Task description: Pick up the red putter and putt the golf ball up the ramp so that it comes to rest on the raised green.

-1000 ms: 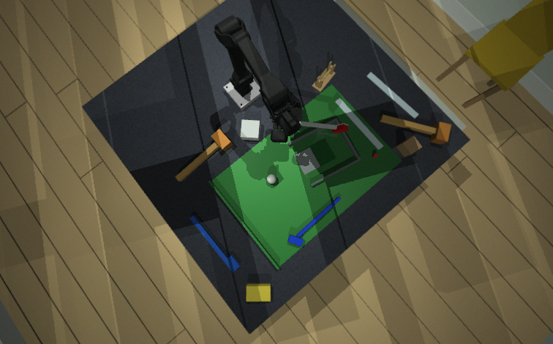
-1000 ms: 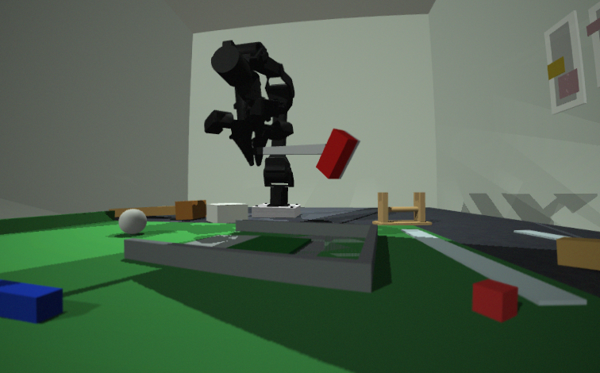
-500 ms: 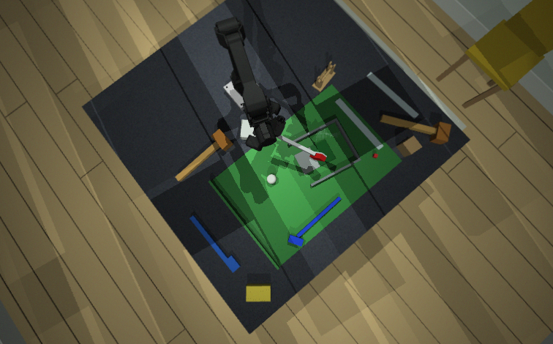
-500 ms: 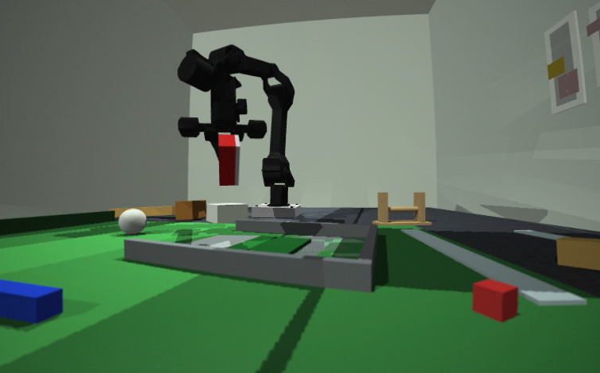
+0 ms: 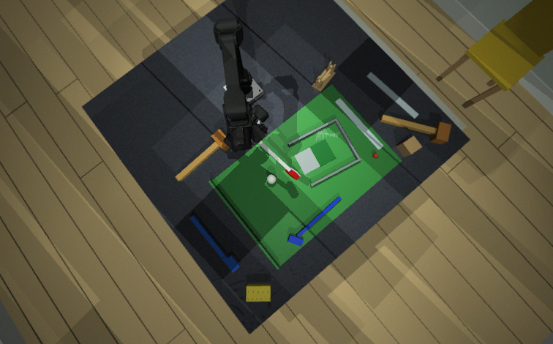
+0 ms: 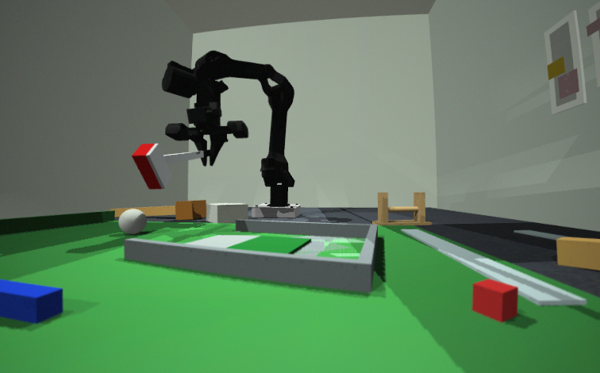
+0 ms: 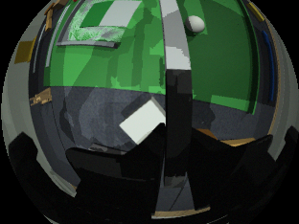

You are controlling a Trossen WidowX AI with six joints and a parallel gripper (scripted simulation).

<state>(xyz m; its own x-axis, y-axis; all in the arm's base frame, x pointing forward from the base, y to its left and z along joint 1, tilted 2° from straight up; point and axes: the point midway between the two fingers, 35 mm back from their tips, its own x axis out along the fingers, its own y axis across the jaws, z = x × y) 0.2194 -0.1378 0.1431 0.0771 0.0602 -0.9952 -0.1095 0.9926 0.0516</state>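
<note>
Right now my gripper tip is 50 mm past the white block, 30 mm to the right of it and 120 mm above it. The rest, counted from my gripper tip: red putter (120 mm ahead, 20 mm to the left); then white golf ball (180 mm ahead, 50 mm to the right, 110 mm below); then green mat (250 mm ahead, 90 mm to the left, 140 mm below).
</note>
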